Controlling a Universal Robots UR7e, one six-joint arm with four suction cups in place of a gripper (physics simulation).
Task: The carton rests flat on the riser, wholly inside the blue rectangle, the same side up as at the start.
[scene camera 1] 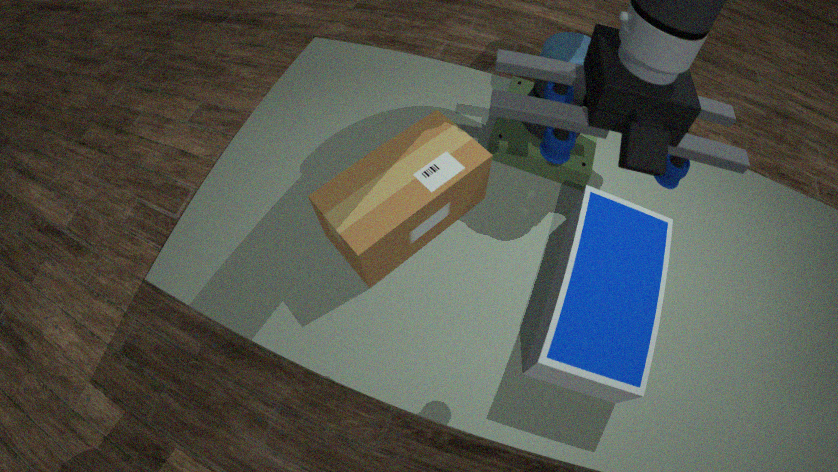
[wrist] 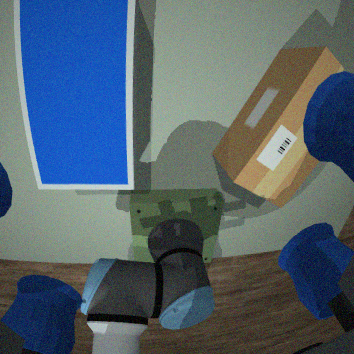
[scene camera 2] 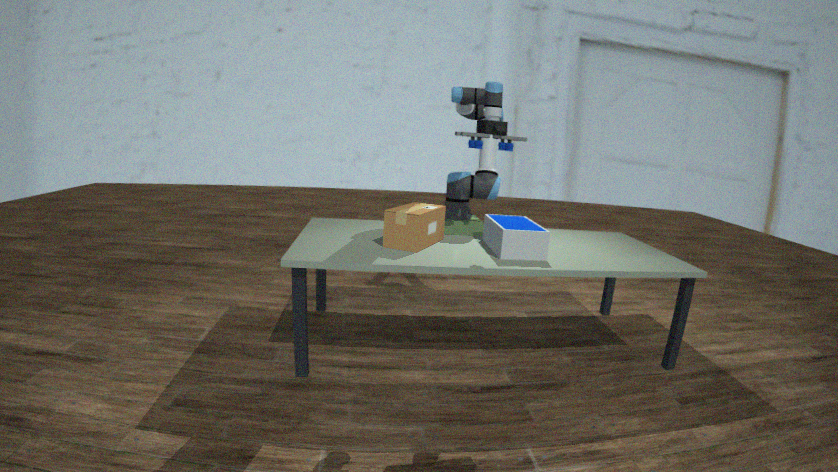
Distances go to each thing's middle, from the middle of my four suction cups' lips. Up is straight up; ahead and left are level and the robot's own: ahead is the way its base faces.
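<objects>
With the grey riser (scene camera 2: 510, 237) as reference, my suction cup is 380 mm above it, 40 mm short of it and 130 mm to the right of it. Going by their middles, the riser is the nearest to my suction cup of the things named here. There is a brown carton (scene camera 1: 380, 211) too, and I find it 360 mm below my suction cup, 280 mm to the right of it and 80 mm behind it.
</objects>
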